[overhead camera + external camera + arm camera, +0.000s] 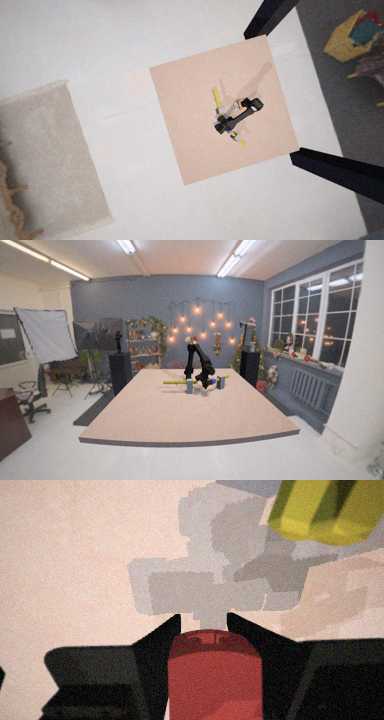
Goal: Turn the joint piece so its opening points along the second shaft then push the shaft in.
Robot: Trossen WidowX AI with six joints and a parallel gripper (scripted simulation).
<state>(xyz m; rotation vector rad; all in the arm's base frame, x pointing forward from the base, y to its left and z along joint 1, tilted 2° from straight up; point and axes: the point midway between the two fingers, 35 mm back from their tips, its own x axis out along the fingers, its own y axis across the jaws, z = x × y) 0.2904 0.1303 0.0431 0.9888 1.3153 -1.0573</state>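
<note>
Right now the red joint piece is 2 cm to the left of my gripper tip and 5 cm above it.
</note>
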